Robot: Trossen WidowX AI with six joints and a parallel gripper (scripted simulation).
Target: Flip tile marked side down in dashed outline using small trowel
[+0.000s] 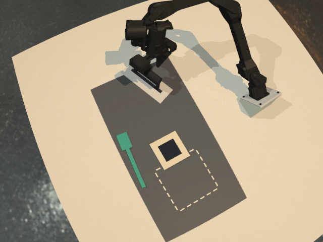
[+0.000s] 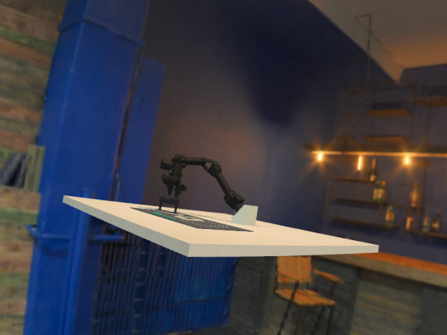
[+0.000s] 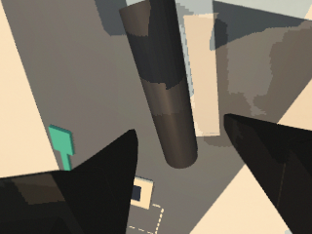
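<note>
Now: the tile 60 mm ahead of my gripper tip, 270 mm to the left of it and 90 mm below it. From my gripper tip the other things lie so: green trowel: 200 mm ahead, 220 mm to the left, 90 mm below; dark mat: 60 mm ahead, 250 mm to the left, 110 mm below.
</note>
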